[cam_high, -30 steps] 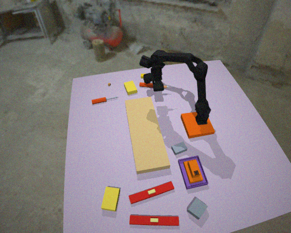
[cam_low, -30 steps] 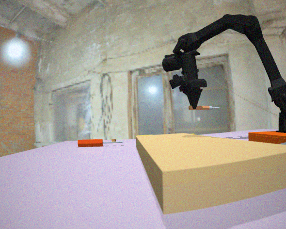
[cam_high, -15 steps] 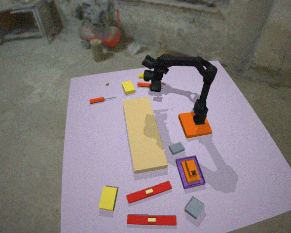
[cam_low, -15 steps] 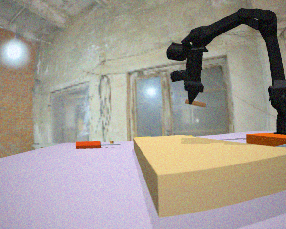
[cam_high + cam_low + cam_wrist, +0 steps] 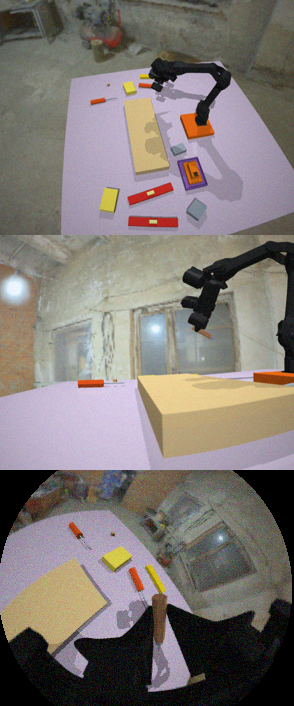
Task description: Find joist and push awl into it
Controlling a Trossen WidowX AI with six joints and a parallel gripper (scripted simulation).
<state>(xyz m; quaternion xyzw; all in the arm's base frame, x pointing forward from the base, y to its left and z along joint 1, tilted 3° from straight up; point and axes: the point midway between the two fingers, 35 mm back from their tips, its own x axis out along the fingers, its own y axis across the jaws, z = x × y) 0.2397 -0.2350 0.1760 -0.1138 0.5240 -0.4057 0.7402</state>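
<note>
Right now the awl is 50 mm behind my gripper tip, 30 mm below it and 10 mm to the left of it. Also, from my gripper tip: purple tray (580 mm to the left, 190 mm below, 100 mm behind); then yellow bar (250 mm to the right, 190 mm below, 10 mm ahead); then tiny tan cube (340 mm ahead, 200 mm to the right, 190 mm below).
</note>
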